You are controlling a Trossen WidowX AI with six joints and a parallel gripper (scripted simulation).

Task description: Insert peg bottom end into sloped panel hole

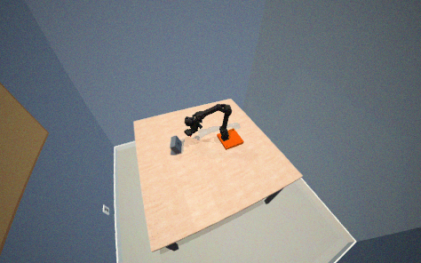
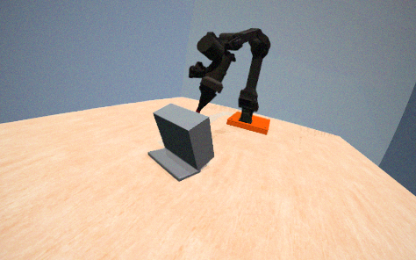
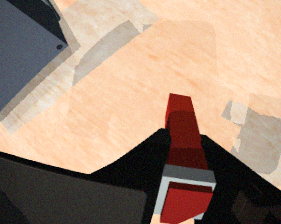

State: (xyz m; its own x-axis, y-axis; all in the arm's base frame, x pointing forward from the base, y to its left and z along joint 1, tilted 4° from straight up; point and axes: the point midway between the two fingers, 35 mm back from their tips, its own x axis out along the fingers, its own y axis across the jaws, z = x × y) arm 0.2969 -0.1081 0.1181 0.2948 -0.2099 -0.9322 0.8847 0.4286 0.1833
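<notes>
Now: the grey sloped panel 17 cm ahead of my gripper tip, 5 cm to the left of it and 3 cm below it. Also, from my gripper tip: thin grey foot plate: 19 cm ahead, 4 cm to the left, 9 cm below; then red peg: 2 cm above.
</notes>
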